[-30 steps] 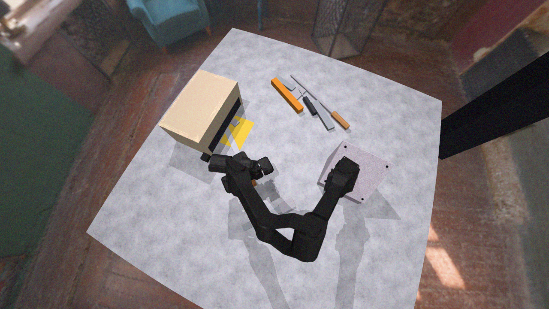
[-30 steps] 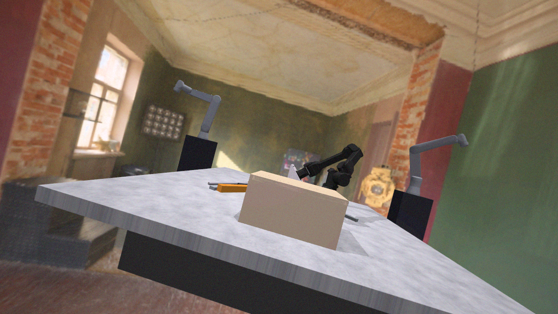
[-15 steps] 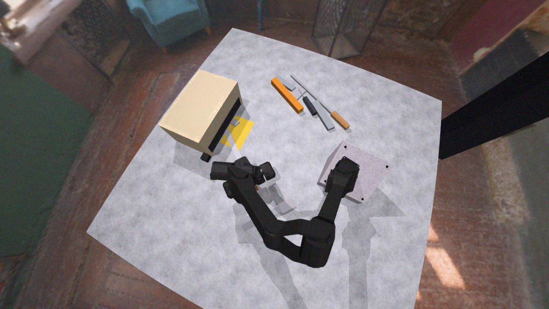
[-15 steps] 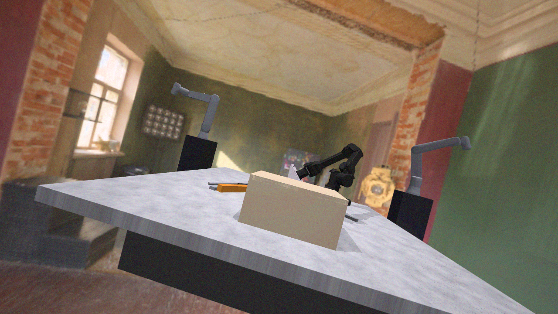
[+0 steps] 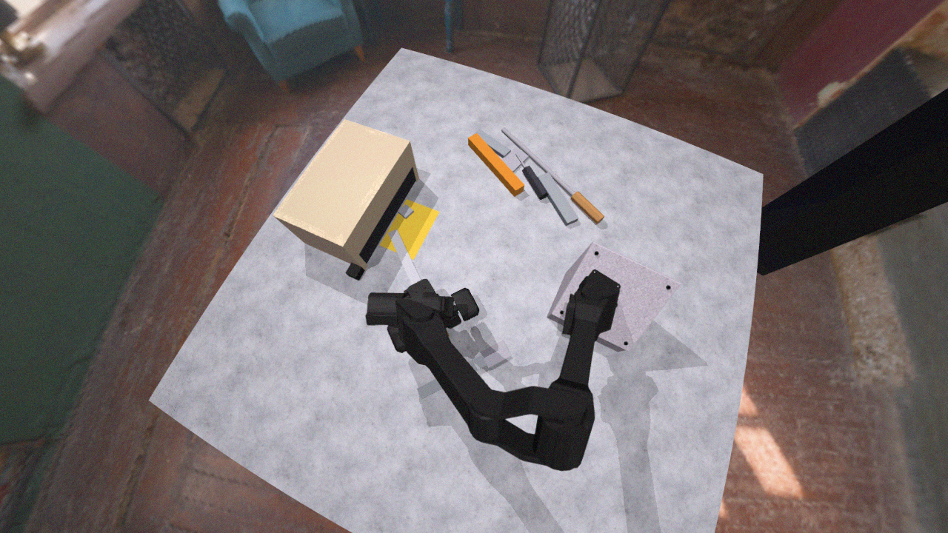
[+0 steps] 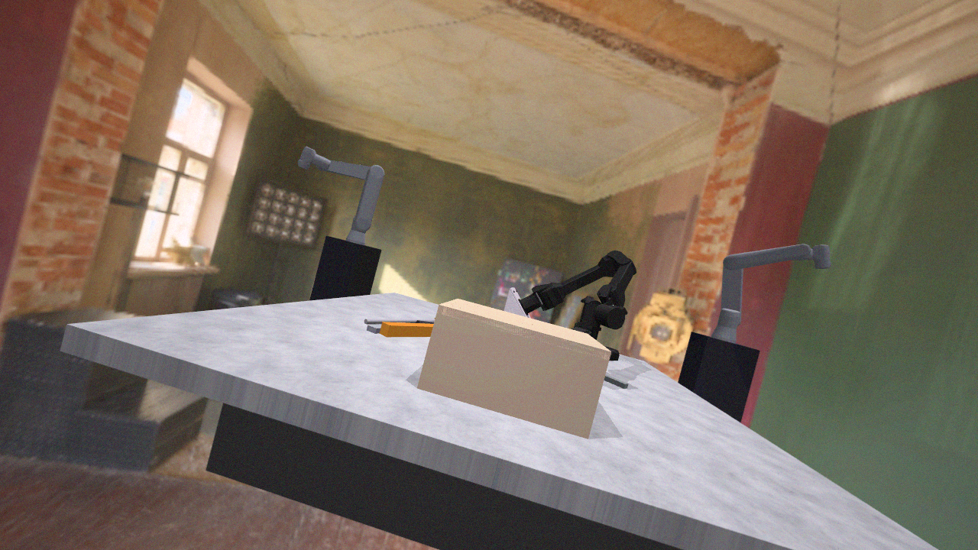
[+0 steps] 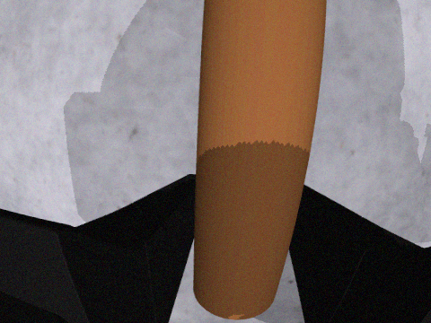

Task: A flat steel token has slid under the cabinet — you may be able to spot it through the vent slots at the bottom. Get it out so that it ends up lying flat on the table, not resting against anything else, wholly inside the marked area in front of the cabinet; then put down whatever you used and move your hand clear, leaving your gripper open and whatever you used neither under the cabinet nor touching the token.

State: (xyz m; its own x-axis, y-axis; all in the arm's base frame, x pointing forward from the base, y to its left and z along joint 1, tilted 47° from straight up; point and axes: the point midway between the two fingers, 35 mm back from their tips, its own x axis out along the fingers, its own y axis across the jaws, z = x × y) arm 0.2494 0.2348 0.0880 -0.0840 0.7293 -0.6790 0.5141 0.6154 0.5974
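Now: the grey bar 46 cm to the right of my gripper tip and 8 cm behind it. From my gripper tip the other things lie so: flat grey token 24 cm ahead, 21 cm to the right; orange bar 46 cm to the right, 12 cm ahead, 1 cm above; black-handled tool 49 cm to the right, 2 cm ahead.
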